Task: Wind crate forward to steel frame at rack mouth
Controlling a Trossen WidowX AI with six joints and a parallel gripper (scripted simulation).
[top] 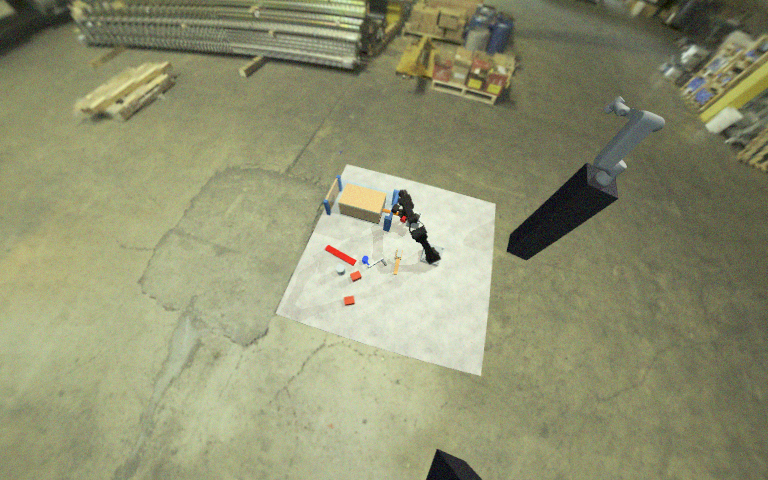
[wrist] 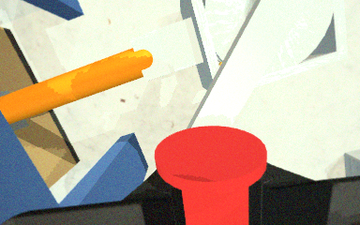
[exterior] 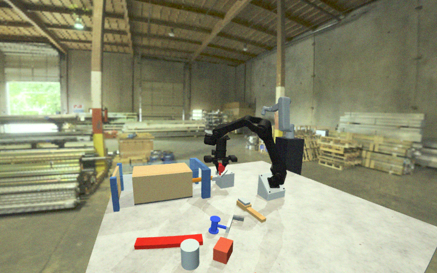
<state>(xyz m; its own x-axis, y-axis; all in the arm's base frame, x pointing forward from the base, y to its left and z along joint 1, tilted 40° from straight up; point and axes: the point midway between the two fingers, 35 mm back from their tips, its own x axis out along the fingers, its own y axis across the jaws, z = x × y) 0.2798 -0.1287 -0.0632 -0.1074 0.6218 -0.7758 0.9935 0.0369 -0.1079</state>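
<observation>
My gripper tip is 20 mm past the red-knobbed winch handle, 30 mm to the left of it and 10 mm above it. Round my gripper tip: blue frame: 100 mm ahead, 50 mm to the right; then red knob: 10 mm to the left, 20 mm above; then grey winch: 70 mm behind, 90 mm to the right, 80 mm below.
</observation>
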